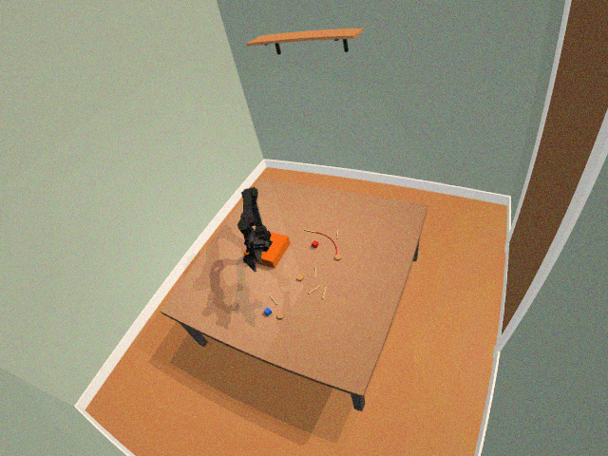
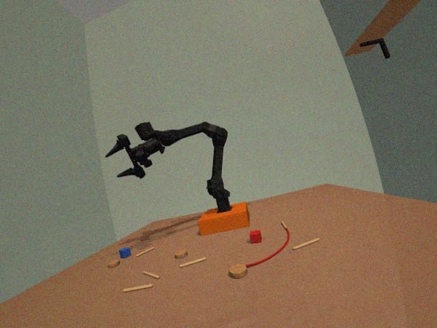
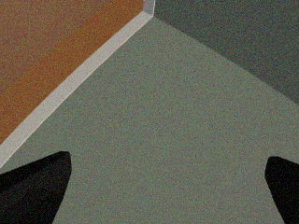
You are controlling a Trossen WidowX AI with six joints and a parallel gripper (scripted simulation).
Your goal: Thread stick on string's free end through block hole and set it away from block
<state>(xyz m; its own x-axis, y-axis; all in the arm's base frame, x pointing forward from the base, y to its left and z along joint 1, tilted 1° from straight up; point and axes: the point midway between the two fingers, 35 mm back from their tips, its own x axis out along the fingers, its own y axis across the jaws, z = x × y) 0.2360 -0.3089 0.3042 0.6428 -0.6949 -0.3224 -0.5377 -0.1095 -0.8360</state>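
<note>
Now: the red block 470 mm to the left of my gripper tip and 340 mm below it. The rest, counted from my gripper tip: thin stick 80 mm behind, 570 mm to the left, 350 mm below; blue cube 20 mm behind, 50 mm to the right, 340 mm below; round wooden button 170 mm ahead, 430 mm to the left, 350 mm below.
</note>
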